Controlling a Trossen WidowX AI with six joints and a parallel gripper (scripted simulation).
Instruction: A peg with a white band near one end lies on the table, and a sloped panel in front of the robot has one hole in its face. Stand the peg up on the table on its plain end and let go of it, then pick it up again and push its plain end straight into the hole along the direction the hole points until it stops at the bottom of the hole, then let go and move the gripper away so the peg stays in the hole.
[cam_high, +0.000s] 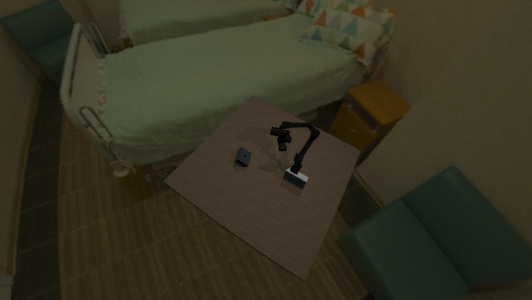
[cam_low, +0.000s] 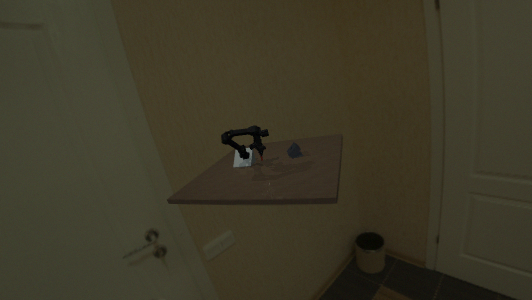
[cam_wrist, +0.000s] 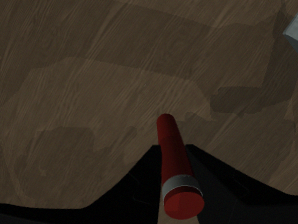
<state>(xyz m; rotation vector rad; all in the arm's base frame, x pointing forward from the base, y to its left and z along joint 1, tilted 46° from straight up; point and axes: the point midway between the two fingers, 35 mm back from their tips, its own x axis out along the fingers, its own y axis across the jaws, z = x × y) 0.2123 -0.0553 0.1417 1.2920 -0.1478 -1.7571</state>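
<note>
The dark blue sloped panel lies 230 mm ahead of my gripper tip, 230 mm to the left of it and 60 mm below it. Also, from my gripper tip: red peg: 20 mm above.
</note>
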